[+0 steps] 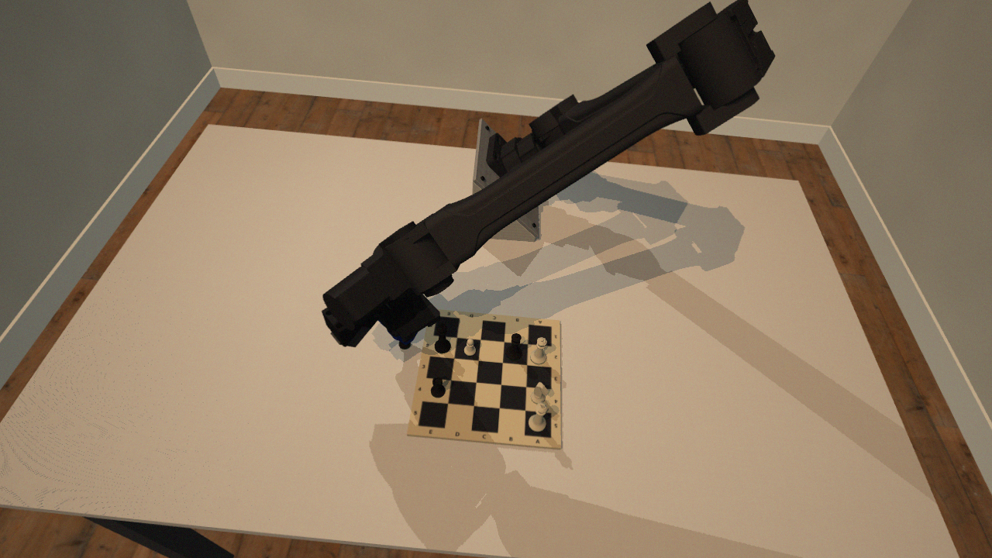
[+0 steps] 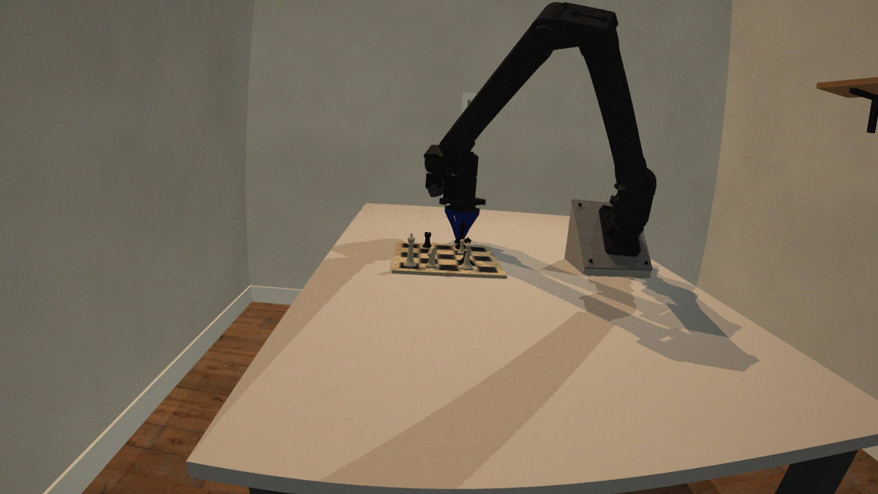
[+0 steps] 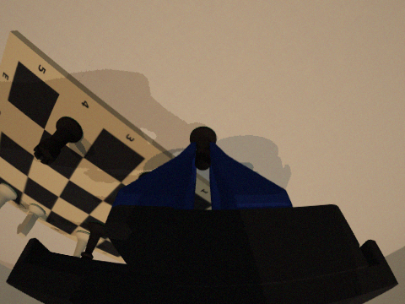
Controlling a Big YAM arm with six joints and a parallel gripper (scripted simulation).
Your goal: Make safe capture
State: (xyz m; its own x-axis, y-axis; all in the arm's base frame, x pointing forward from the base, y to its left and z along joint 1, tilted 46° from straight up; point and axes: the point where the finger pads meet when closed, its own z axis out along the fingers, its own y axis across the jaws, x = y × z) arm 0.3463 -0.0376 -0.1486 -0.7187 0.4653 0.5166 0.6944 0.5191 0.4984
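My hand is right at the black pawn. Round my hand: white pawn: 10 cm to the left; then chessboard: 14 cm to the left, 4 cm ahead, 2 cm below; then black king: 6 cm to the left, 2 cm above.
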